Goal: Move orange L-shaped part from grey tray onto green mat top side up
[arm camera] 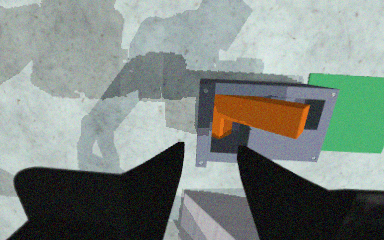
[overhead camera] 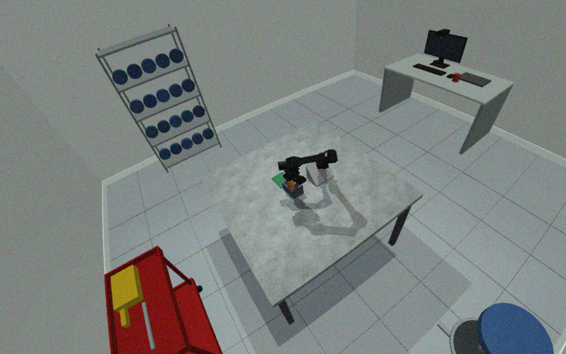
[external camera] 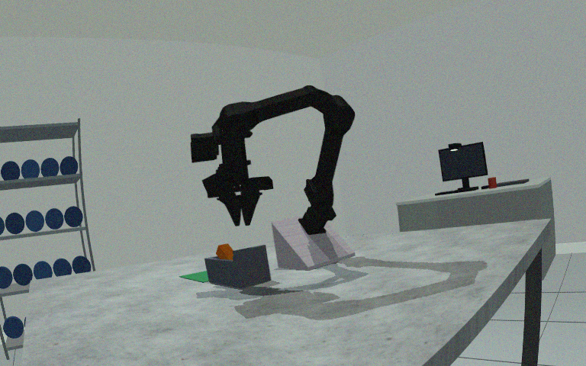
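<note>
Now: gripper tip 40 mm to the left of the orange L-shaped part and 100 mm above it. The rest, counted from my gripper tip: green mat (30 mm ahead, 220 mm to the right, 160 mm below).
</note>
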